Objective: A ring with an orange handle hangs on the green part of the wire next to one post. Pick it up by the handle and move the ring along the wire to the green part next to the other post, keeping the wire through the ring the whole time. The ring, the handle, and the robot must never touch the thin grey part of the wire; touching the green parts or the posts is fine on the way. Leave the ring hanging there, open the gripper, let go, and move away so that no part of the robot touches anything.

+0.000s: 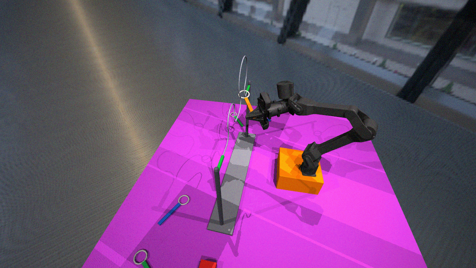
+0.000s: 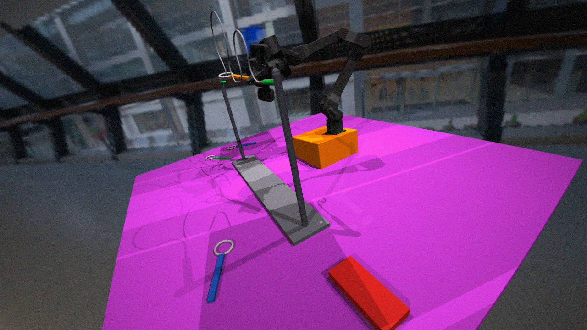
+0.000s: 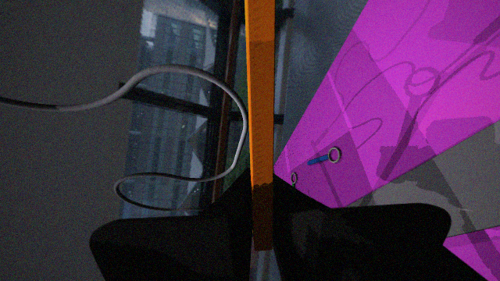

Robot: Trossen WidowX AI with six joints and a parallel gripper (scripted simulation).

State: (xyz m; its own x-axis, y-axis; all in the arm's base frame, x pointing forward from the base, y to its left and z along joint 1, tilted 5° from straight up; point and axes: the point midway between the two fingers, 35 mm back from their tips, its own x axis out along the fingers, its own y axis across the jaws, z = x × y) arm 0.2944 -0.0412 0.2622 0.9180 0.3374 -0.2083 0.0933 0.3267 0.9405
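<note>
Now: the ring with orange handle 9 cm to the right of my gripper tip and 2 cm above it. Round my gripper tip: red block 52 cm to the left, 35 cm below, 11 cm ahead; ring with blue handle 36 cm below, 29 cm ahead, 24 cm to the left.
</note>
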